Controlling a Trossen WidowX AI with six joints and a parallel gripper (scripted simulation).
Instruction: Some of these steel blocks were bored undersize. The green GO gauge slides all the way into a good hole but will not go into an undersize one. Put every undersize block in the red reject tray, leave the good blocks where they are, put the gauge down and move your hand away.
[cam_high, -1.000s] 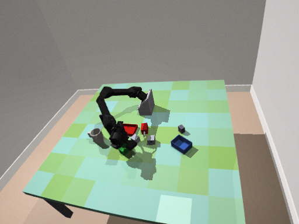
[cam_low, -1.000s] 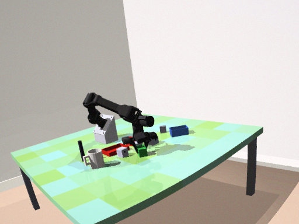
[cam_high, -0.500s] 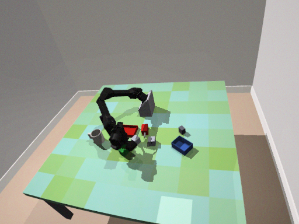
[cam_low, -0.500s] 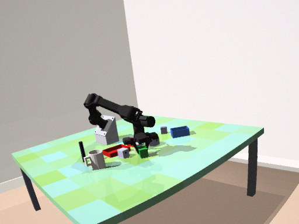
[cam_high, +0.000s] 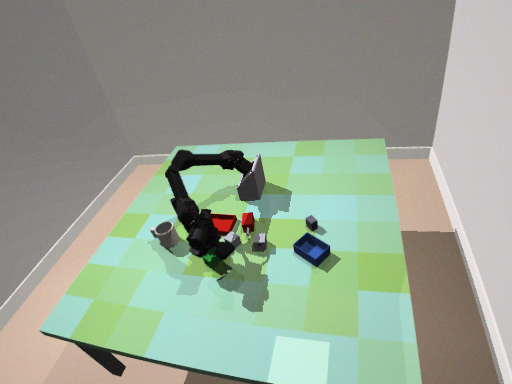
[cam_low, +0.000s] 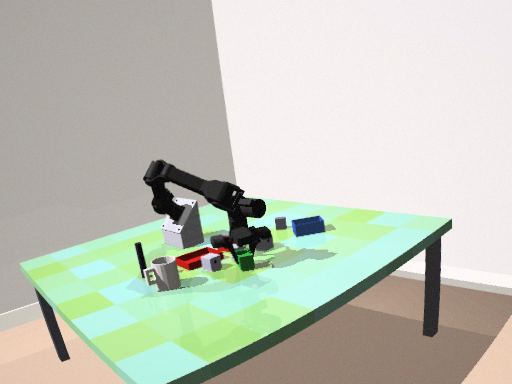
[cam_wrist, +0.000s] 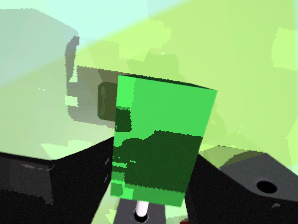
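The green GO gauge is 10 mm behind my gripper tip and 20 mm above it. Round my gripper tip: steel block 80 mm behind, 150 mm to the left, 10 mm above; mug 60 mm behind, 270 mm to the right, 20 mm above; red reject tray 170 mm behind, 70 mm to the right.
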